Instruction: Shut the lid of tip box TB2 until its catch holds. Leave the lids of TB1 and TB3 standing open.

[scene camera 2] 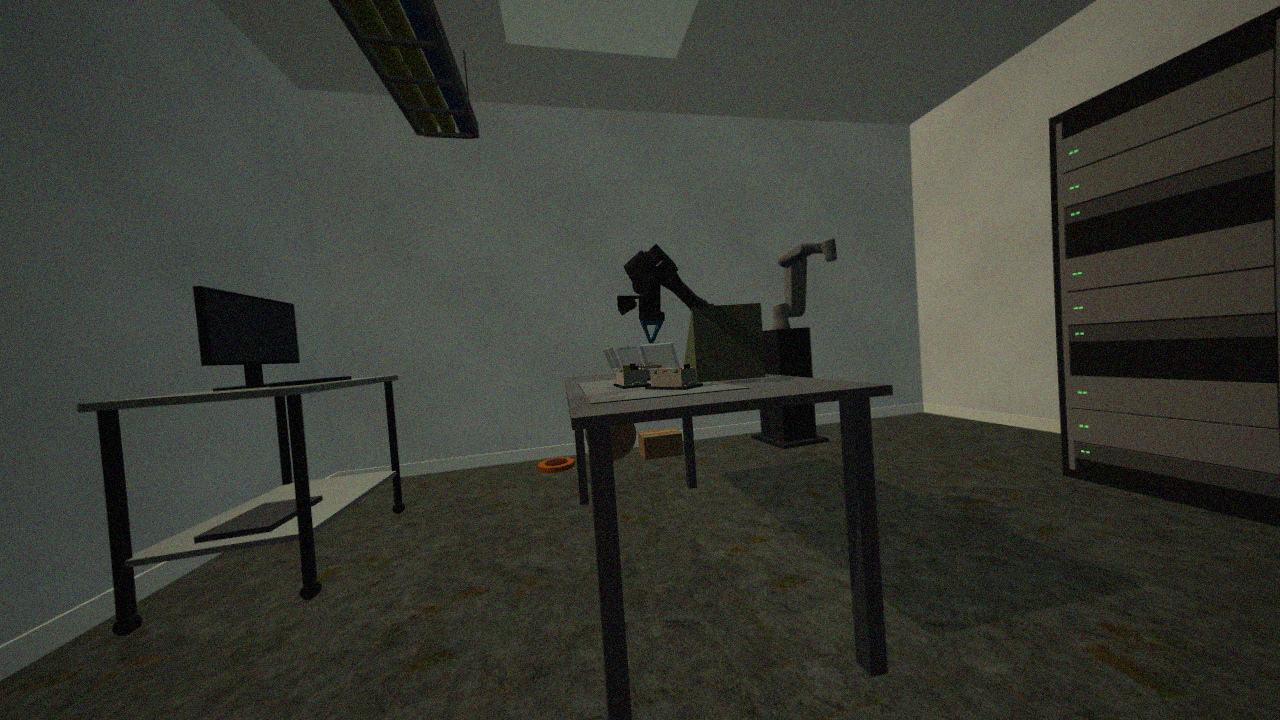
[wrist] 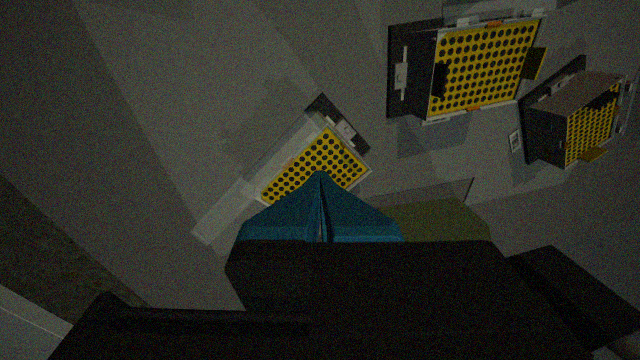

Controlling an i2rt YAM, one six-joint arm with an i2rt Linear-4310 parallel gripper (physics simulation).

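Pixels of known places: gripper, fingertip midpoint: (scene camera 2: 651,343) (wrist: 319,178); arm's base, link origin: (scene camera 2: 715,334).
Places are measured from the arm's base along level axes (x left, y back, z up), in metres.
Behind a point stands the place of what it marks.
Tip box TB2 (wrist: 325,160) {y -0.286, x 0.156, z -0.112 m} has a yellow rack and lies just beyond my fingertips in the wrist view. Its clear lid (wrist: 282,150) {y -0.349, x 0.191, z -0.026 m} stands raised along the rack's left side, seen nearly edge-on. TB3 (wrist: 485,65) {y -0.350, x -0.028, z -0.112 m} is at the upper right with its clear lid open beyond its top edge. TB1 (wrist: 592,130) {y -0.224, x -0.259, z -0.112 m} is at the far right with its lid open, partly cut off. My gripper (wrist: 319,178) {y -0.326, x 0.173, z -0.020 m} (scene camera 2: 651,341) {y -0.326, x 0.173, z -0.020 m} is shut and empty, above the boxes; its fingers hide TB2's near corner. In the scene view two boxes show with raised clear lids; their labels cannot be read.
The boxes stand on a grey table (scene camera 2: 805,386) {y 0.011, x 0.459, z -0.172 m}. An olive-green panel (scene camera 2: 729,340) {y 0.002, x 0.094, z -0.028 m} (wrist: 440,220) {y -0.109, x -0.023, z -0.119 m} stands behind them, near the arm. A second arm (scene camera 2: 794,282) on a black pedestal is behind the table. A desk with a monitor (scene camera 2: 246,326) is at the left.
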